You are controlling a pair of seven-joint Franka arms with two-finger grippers.
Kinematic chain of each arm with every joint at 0, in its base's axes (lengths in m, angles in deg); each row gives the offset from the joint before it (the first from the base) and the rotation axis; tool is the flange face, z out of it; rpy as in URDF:
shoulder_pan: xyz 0 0 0.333 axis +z
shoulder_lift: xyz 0 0 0 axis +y
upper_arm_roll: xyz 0 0 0.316 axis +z
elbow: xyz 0.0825 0 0 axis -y
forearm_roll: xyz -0.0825 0 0.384 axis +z
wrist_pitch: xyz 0 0 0 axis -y
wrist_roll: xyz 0.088 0 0 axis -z
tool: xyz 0 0 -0.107 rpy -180 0 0
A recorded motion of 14 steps. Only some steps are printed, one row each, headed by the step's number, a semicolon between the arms.
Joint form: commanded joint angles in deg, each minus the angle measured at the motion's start. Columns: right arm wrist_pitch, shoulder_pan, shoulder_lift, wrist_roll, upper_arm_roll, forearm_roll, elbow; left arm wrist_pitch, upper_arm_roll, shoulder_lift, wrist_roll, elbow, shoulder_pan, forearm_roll.
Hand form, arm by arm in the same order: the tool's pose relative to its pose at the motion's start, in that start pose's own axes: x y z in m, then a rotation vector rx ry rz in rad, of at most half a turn. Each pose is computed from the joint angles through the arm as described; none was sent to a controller.
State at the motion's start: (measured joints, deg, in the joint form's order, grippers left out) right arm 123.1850 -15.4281 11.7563 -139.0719 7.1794 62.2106 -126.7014; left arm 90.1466 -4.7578 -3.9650 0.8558 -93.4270 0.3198 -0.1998
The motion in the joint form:
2: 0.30 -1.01 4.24 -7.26 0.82 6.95 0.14; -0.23 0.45 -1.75 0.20 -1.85 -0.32 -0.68
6: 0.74 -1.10 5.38 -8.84 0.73 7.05 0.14; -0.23 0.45 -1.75 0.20 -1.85 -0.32 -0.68
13: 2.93 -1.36 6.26 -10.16 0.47 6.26 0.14; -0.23 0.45 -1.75 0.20 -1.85 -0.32 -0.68
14: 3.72 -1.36 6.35 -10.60 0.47 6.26 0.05; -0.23 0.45 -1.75 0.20 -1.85 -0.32 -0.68
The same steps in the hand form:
2: -0.0257 -0.0051 0.0226 -0.0444 0.0706 -0.0014; -0.0103 0.0007 -0.0006 -0.0102 -0.0056 0.0010
6: -0.0350 -0.0078 0.0276 -0.0410 0.0666 -0.0102; -0.0103 0.0007 -0.0006 -0.0102 -0.0056 0.0010
13: -0.0478 -0.0088 0.0260 -0.0495 0.0271 -0.0225; -0.0103 0.0007 -0.0006 -0.0102 -0.0056 0.0010
14: -0.0500 -0.0091 0.0257 -0.0547 0.0155 -0.0274; -0.0103 0.0007 -0.0006 -0.0102 -0.0056 0.0010

